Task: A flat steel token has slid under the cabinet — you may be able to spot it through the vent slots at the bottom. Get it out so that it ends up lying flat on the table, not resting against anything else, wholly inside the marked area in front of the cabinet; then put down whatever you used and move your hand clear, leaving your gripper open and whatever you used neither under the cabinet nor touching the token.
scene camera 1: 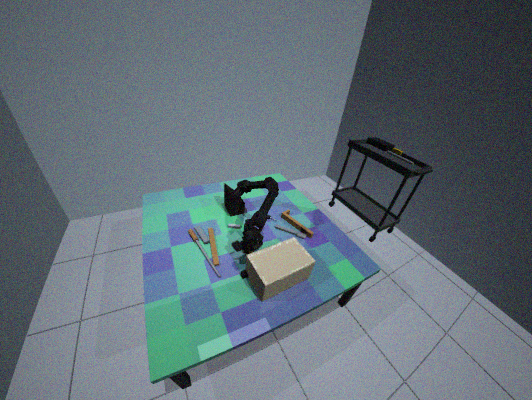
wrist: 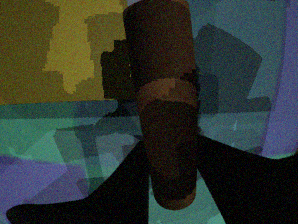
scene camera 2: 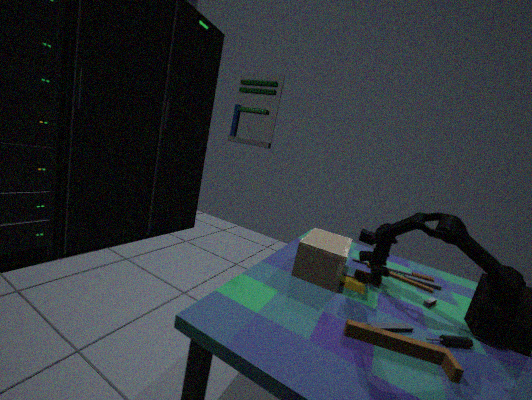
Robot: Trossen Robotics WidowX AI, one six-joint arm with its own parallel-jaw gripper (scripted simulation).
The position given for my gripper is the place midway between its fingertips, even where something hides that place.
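A wooden l-shaped tool (scene camera 2: 408, 346) is here in the scene, though in the wrist view the wooden l-shaped tool is out of frame. And there is my gripper (wrist: 166, 142).
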